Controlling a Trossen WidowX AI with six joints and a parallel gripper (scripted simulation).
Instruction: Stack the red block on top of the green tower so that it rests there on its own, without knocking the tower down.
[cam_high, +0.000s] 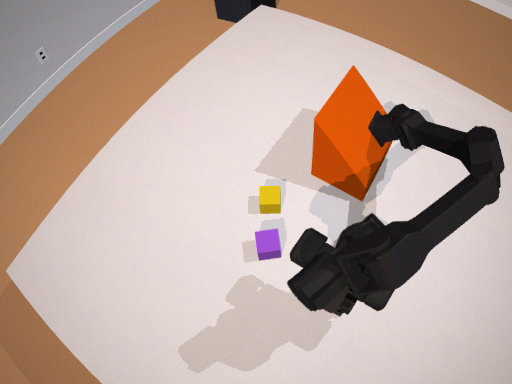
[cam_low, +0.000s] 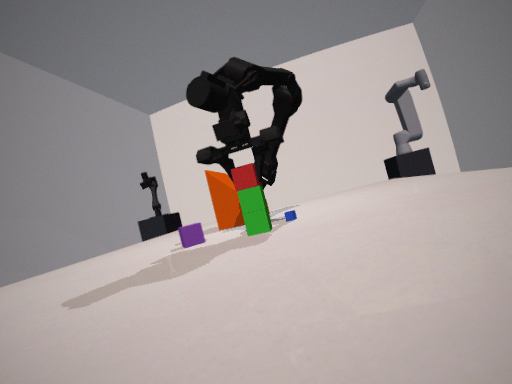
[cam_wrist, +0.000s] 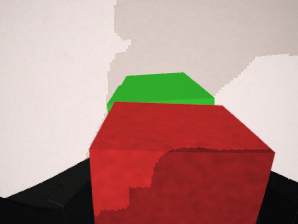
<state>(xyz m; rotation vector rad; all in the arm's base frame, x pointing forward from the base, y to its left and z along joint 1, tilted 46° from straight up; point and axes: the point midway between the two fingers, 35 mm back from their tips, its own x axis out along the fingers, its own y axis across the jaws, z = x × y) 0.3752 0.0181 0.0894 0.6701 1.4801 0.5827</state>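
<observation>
My gripper tip is now 2 cm below the red block. Also, from my gripper tip: small blue cube 8 cm behind, 6 cm to the left, 9 cm below; then green block 3 cm below; then purple cube 3 cm behind, 17 cm to the right, 8 cm below.
</observation>
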